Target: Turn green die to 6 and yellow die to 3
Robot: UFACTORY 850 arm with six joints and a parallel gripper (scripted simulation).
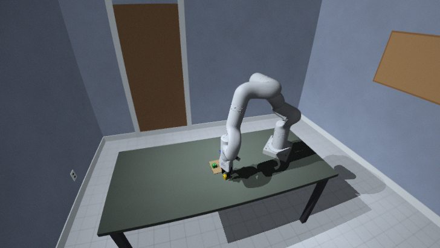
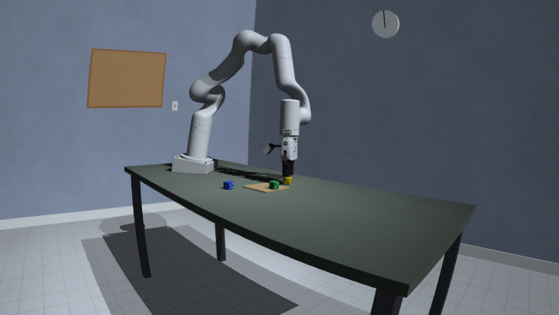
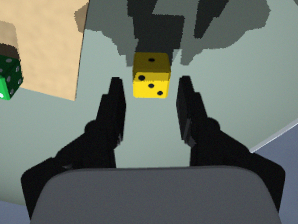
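The yellow die lies 4 cm below my hand. Also, from my hand: green die (14 cm to the right, 4 cm below, 3 cm ahead); tan mat (13 cm to the right, 5 cm below, 2 cm behind); blue die (26 cm to the right, 11 cm behind, 4 cm below).
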